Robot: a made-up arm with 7 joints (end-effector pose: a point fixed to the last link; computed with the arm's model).
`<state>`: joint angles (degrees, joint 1 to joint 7).
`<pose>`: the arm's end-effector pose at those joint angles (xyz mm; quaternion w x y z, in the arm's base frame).
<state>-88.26 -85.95 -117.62 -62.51 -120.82 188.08 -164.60</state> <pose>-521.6 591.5 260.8 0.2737 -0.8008 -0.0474 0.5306</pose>
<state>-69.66 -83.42 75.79 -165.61 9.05 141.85 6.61</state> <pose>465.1 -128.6 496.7 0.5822 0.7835 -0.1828 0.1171</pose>
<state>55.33 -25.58 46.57 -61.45 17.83 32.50 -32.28</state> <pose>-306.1 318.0 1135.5 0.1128 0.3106 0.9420 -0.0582</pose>
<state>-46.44 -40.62 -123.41 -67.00 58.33 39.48 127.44</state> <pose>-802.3 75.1 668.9 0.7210 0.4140 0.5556 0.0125</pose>
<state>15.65 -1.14 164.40 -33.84 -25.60 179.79 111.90</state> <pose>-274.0 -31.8 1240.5 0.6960 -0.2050 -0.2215 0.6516</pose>
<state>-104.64 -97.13 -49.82 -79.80 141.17 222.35 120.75</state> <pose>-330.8 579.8 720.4 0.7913 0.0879 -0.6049 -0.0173</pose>
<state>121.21 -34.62 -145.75 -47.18 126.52 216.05 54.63</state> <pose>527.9 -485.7 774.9 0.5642 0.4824 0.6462 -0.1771</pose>
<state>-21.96 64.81 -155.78 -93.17 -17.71 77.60 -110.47</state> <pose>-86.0 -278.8 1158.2 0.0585 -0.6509 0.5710 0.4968</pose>
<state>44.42 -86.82 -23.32 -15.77 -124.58 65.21 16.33</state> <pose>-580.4 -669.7 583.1 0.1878 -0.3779 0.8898 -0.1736</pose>
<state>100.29 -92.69 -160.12 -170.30 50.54 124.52 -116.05</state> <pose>28.9 338.2 109.9 0.9018 -0.3962 0.1491 -0.0866</pose>
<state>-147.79 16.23 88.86 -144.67 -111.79 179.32 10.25</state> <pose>336.2 -375.1 304.5 0.2733 0.8960 0.3014 0.1781</pose>
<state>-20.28 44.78 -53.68 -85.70 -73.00 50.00 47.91</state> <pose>325.7 -737.3 451.0 0.6996 0.0958 -0.4991 -0.5022</pose>
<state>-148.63 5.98 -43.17 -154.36 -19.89 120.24 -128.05</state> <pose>-463.9 103.5 161.3 0.2498 -0.8495 0.3859 -0.2589</pose>
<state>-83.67 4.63 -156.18 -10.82 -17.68 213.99 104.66</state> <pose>-19.6 -50.2 1227.8 0.9402 0.2435 -0.0366 0.2352</pose>
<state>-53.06 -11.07 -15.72 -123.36 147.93 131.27 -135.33</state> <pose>206.0 -600.4 541.2 0.2004 0.4906 -0.2873 0.7978</pose>
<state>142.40 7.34 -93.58 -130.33 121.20 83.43 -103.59</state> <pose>425.2 487.4 382.7 0.7955 -0.3741 -0.4266 -0.2128</pose>
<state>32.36 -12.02 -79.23 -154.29 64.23 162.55 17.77</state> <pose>318.8 -363.0 240.9 0.2751 -0.4278 0.8553 -0.0986</pose>
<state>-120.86 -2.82 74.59 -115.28 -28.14 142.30 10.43</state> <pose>506.7 -484.7 586.3 0.2730 0.8988 -0.3073 0.1525</pose>
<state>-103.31 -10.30 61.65 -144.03 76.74 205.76 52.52</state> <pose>344.0 -392.7 387.7 0.0733 -0.0216 0.8776 -0.4733</pose>
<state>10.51 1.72 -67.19 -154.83 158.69 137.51 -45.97</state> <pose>208.5 -360.4 170.5 0.3511 -0.1128 0.8340 -0.4104</pose>
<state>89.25 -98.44 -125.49 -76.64 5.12 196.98 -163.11</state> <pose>460.0 -512.7 3.2 0.3753 0.8161 0.3597 0.2526</pose>
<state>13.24 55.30 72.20 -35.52 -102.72 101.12 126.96</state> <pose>643.6 506.0 815.8 0.2199 -0.6724 0.5780 -0.4068</pose>
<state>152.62 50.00 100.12 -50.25 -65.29 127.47 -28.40</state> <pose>-658.9 -177.8 997.2 0.5630 0.4333 -0.7038 -0.0020</pose>
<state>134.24 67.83 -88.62 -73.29 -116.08 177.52 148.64</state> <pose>81.9 779.5 549.0 0.1605 -0.4403 -0.4911 -0.7343</pose>
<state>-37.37 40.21 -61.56 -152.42 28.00 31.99 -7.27</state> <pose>-201.1 -309.4 101.6 0.7412 -0.0530 0.4892 0.4567</pose>
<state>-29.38 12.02 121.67 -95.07 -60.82 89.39 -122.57</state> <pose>38.4 684.3 820.5 0.4142 -0.2666 0.8639 -0.1052</pose>
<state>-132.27 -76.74 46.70 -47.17 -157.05 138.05 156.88</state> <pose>695.5 225.4 896.7 0.6027 -0.0679 0.5009 0.6174</pose>
